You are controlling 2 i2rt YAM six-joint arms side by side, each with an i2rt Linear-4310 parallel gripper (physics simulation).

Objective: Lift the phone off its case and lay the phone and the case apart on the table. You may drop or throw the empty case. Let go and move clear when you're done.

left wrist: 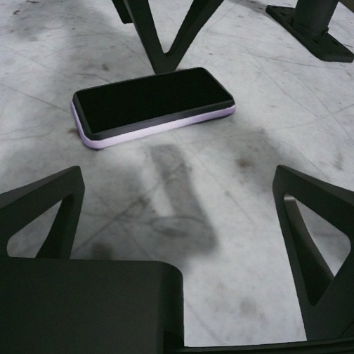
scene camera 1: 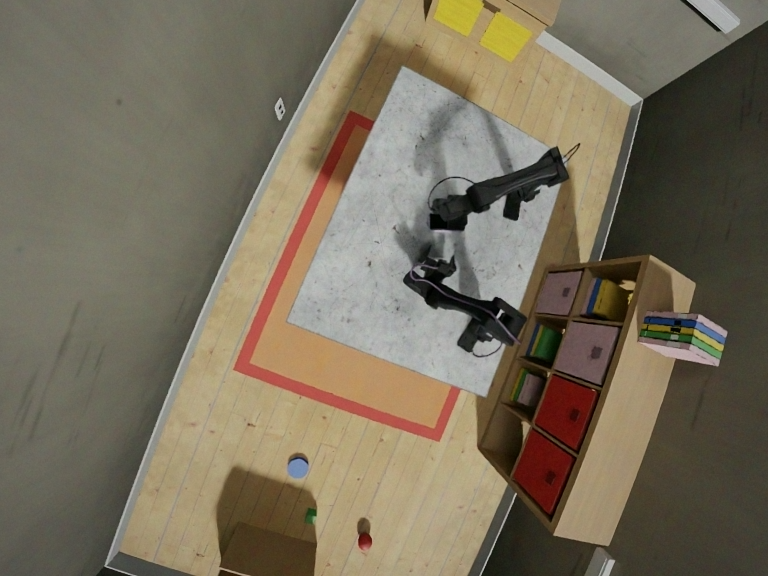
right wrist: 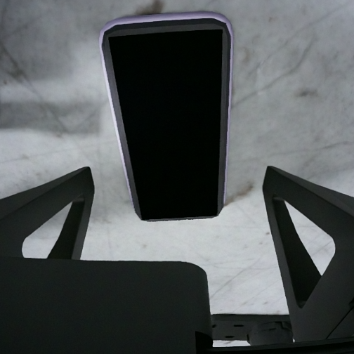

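Note:
The black phone (left wrist: 152,100) (right wrist: 172,120) sits in its lilac case (left wrist: 160,127) (right wrist: 170,17), and both lie flat on the table. In scene camera 1 I cannot clearly tell them from the dark right gripper. My left gripper (scene camera 1: 441,255) (left wrist: 178,175) is open and empty, a short way from the case's long side. My right gripper (right wrist: 178,176) is open above the phone, with one finger to each side of its near end and gaps between. In the left wrist view one right fingertip shows at the phone's far long edge. The other fingertip is out of that view.
The marbled grey table (scene camera 1: 359,248) stands over an orange mat with a red border (scene camera 1: 297,230). The two arms stand close together on the table. A wooden shelf unit (scene camera 1: 611,427) with bins stands by the table's right edge. An arm base (left wrist: 325,45) shows beyond the phone.

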